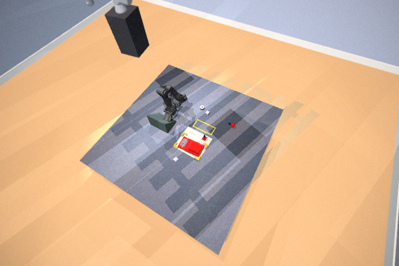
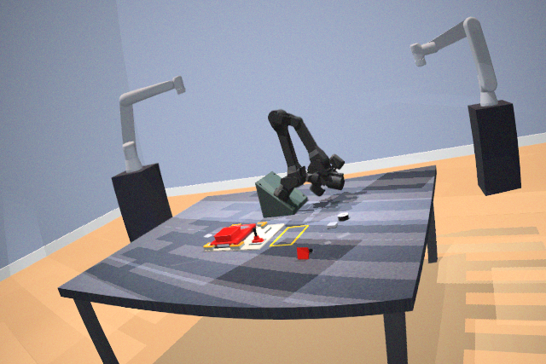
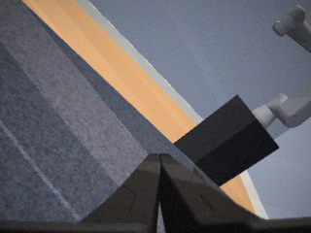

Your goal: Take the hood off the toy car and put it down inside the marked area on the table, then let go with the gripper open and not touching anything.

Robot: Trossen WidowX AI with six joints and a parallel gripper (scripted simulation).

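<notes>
Right now the black-and-white wheel is 37 cm ahead of my gripper tip, 7 cm to the left of it and 9 cm below it. From my gripper tip the other things lie so: red hood (47 cm ahead, 35 cm to the right, 6 cm below); white base plate (44 cm ahead, 31 cm to the right, 9 cm below).
</notes>
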